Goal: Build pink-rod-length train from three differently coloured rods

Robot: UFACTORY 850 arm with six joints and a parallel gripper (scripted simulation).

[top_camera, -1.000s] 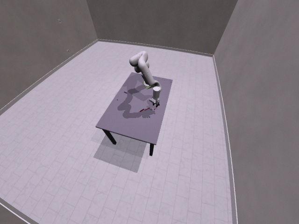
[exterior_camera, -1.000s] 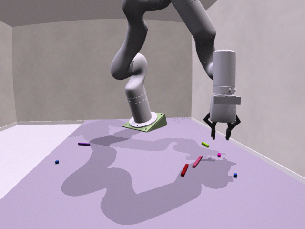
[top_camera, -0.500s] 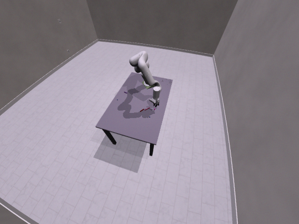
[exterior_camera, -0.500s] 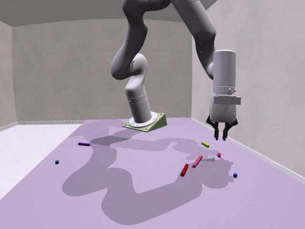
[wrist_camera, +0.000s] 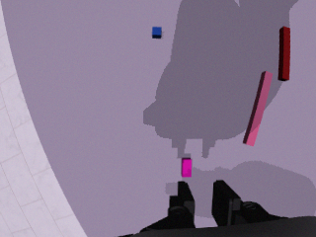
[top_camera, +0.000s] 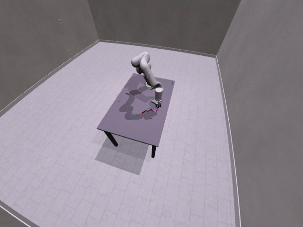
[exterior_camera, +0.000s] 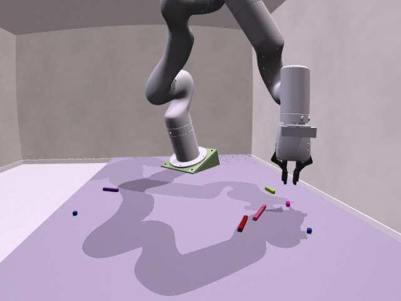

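Now: the magenta rod 1 cm ahead of my hand and 8 cm below it. From my hand the other things lie so: pink rod 1 cm ahead, 11 cm to the right, 8 cm below; lime rod 11 cm behind, 2 cm to the left, 8 cm below; red rod 4 cm ahead, 19 cm to the right, 8 cm below.
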